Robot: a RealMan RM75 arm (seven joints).
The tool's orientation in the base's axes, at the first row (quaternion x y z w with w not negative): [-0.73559 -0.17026 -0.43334 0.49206]
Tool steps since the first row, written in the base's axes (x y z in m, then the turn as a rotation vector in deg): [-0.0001 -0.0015 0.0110 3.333 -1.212 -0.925]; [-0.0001 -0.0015 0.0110 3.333 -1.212 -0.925]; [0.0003 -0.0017 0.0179 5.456 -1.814 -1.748]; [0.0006 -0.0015 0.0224 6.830 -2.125 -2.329]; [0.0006 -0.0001 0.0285 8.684 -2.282 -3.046]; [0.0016 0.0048 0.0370 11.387 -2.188 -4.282]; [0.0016 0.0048 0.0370 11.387 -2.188 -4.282]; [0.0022 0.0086 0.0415 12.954 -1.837 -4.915]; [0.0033 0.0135 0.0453 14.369 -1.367 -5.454]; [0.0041 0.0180 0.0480 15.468 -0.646 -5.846]
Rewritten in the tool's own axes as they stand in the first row. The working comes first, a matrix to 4 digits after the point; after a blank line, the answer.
The tool's axes in the first row as the columns of a matrix, in the base's axes (used below as rounded here):
[0.5665 0.6769 0.4700]
[-0.1760 -0.4578 0.8715]
[0.8051 -0.5764 -0.1402]

[0.0091 -0.0057 -0.0029 1.357 3.344 0.640]; [0.0091 -0.0057 -0.0029 1.357 3.344 0.640]; [0.0149 -0.0093 -0.0039 2.003 5.531 1.228]; [0.0186 -0.0118 -0.0042 2.368 6.938 1.685]; [0.0233 -0.0160 -0.0038 2.869 8.679 2.520]; [0.0299 -0.0224 -0.0003 3.388 11.178 4.045]; [0.0299 -0.0224 -0.0003 3.388 11.178 4.045]; [0.0331 -0.0264 0.0027 3.705 12.443 5.177]; [0.0360 -0.0301 0.0070 3.990 13.496 6.327]; [0.0378 -0.0331 0.0109 4.170 14.136 7.527]
